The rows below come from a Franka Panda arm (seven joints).
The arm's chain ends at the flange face. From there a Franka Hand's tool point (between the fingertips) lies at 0.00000 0.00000 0.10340 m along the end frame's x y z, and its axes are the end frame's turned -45 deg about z.
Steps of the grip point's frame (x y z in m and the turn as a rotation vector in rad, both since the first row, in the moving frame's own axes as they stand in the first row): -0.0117 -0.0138 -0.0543 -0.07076 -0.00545 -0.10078; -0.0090 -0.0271 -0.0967 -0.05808 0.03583 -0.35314; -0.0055 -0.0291 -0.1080 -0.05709 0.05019 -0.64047; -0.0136 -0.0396 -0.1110 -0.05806 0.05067 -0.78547; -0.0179 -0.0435 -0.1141 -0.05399 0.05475 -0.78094; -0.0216 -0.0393 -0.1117 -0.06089 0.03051 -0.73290
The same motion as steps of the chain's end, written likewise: -0.0231 -0.0068 -0.0540 -0.05389 0.04618 -0.10078; -0.0325 -0.0132 -0.0965 -0.01573 0.06640 -0.35314; -0.0319 -0.0147 -0.1077 -0.00488 0.07586 -0.64047; -0.0450 -0.0159 -0.1107 -0.00523 0.07688 -0.78547; -0.0506 -0.0151 -0.1138 0.00054 0.07689 -0.78094; -0.0499 -0.0122 -0.1115 -0.02148 0.06463 -0.73290
